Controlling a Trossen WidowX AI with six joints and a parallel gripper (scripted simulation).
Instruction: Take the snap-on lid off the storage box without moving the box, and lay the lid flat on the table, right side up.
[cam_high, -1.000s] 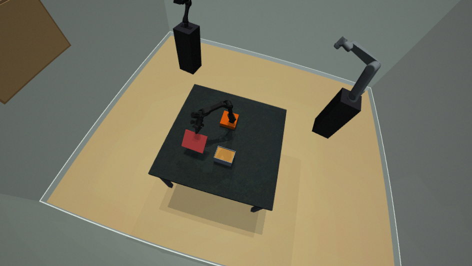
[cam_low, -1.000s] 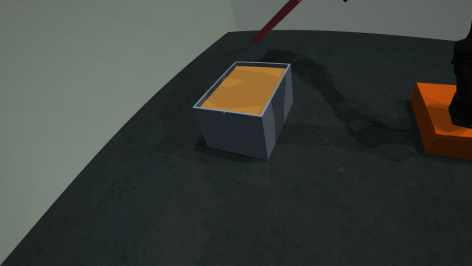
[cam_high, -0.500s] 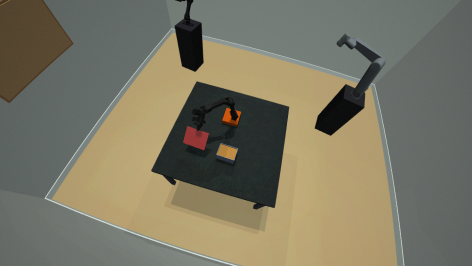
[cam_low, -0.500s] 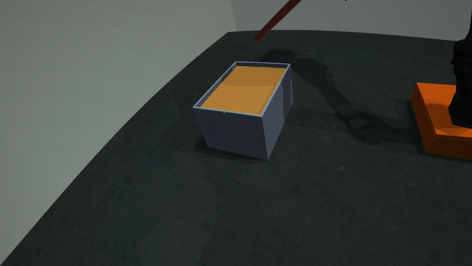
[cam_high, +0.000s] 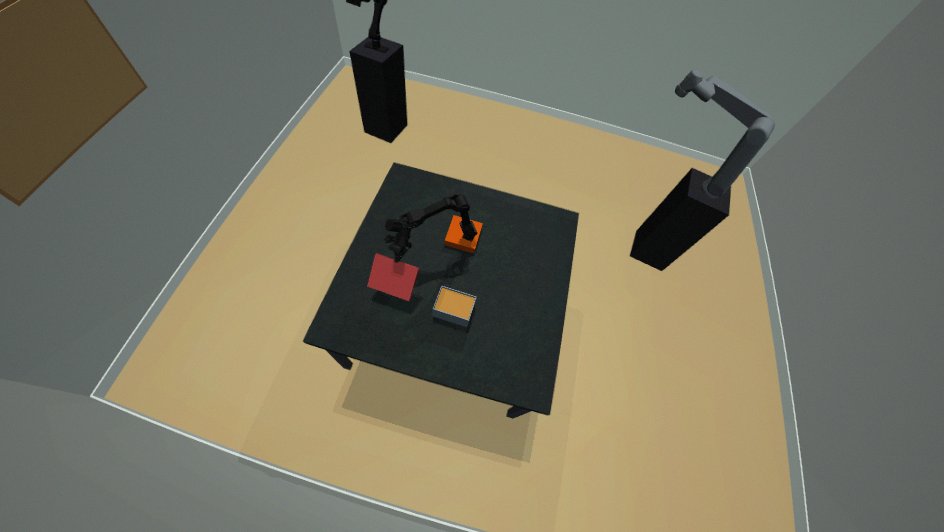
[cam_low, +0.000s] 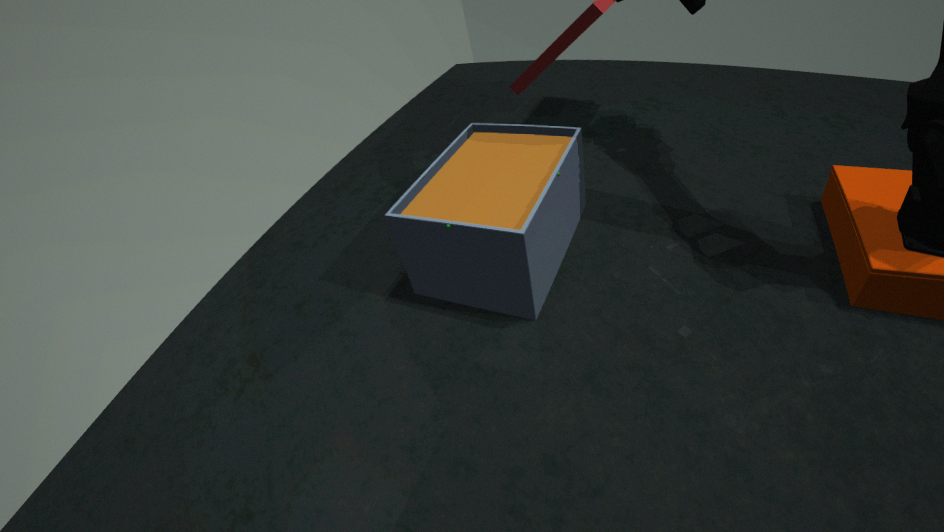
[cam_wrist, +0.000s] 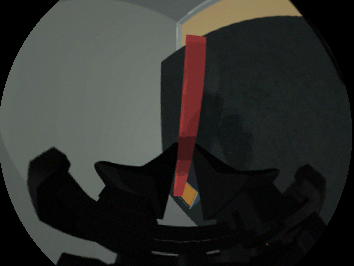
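Right now my gripper tip is 6 cm short of the lid, 1 cm to the right of it and 5 cm above it. Round my gripper tip: storage box 2 cm ahead, 35 cm to the left, 16 cm below.
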